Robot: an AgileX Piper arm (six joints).
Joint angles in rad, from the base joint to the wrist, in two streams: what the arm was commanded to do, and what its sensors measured. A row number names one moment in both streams.
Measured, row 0:
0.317 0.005 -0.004 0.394 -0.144 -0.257
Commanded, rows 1 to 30:
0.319 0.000 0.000 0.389 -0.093 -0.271
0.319 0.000 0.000 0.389 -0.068 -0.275
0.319 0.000 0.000 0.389 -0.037 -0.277
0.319 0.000 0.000 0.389 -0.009 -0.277
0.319 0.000 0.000 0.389 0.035 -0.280
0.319 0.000 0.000 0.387 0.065 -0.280
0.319 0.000 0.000 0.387 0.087 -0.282
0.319 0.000 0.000 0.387 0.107 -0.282
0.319 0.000 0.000 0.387 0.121 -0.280
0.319 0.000 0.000 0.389 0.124 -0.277
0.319 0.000 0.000 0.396 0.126 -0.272
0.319 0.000 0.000 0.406 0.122 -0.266
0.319 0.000 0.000 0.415 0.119 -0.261
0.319 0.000 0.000 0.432 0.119 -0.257
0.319 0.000 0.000 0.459 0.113 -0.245
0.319 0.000 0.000 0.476 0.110 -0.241
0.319 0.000 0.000 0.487 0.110 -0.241
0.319 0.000 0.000 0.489 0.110 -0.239
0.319 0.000 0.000 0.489 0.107 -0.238
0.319 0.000 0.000 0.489 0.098 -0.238
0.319 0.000 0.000 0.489 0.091 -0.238
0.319 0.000 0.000 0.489 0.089 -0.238
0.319 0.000 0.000 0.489 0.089 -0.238
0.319 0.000 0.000 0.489 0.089 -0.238
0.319 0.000 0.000 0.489 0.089 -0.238
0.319 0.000 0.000 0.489 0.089 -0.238
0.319 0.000 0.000 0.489 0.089 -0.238
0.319 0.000 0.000 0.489 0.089 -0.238
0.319 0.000 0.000 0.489 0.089 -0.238
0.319 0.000 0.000 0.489 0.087 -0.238
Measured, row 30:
0.317 0.005 0.001 0.486 0.100 -0.241
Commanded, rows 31 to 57:
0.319 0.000 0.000 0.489 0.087 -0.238
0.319 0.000 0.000 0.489 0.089 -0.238
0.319 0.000 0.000 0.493 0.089 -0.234
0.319 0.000 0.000 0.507 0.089 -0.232
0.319 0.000 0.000 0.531 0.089 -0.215
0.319 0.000 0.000 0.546 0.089 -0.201
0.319 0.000 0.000 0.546 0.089 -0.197
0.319 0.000 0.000 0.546 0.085 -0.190
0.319 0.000 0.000 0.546 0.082 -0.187
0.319 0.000 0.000 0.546 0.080 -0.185
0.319 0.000 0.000 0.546 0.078 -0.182
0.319 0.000 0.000 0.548 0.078 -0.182
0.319 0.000 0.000 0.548 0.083 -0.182
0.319 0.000 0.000 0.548 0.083 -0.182
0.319 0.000 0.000 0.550 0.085 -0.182
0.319 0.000 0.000 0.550 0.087 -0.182
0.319 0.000 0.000 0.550 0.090 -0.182
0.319 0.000 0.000 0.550 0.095 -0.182
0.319 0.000 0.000 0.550 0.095 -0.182
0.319 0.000 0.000 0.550 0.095 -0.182
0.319 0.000 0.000 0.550 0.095 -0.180
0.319 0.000 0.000 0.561 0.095 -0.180
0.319 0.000 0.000 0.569 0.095 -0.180
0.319 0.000 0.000 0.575 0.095 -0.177
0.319 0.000 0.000 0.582 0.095 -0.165
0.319 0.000 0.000 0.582 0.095 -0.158
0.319 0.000 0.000 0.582 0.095 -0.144
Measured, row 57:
0.317 0.005 0.001 0.571 0.096 -0.173
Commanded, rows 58 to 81:
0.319 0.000 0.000 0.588 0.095 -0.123
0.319 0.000 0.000 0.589 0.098 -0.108
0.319 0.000 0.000 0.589 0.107 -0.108
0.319 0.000 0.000 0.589 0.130 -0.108
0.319 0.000 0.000 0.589 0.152 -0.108
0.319 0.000 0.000 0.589 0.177 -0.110
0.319 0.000 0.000 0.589 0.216 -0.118
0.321 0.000 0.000 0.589 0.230 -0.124
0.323 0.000 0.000 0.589 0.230 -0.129
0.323 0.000 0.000 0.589 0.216 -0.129
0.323 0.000 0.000 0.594 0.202 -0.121
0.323 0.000 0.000 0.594 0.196 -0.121
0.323 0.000 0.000 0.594 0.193 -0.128
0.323 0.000 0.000 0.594 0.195 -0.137
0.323 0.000 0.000 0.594 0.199 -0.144
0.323 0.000 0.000 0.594 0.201 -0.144
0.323 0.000 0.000 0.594 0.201 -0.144
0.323 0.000 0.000 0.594 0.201 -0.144
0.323 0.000 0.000 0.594 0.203 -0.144
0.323 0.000 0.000 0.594 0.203 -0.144
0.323 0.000 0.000 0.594 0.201 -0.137
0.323 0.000 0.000 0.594 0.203 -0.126
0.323 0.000 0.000 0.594 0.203 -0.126
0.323 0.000 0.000 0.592 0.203 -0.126
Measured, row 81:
0.319 0.005 0.001 0.593 0.203 -0.128
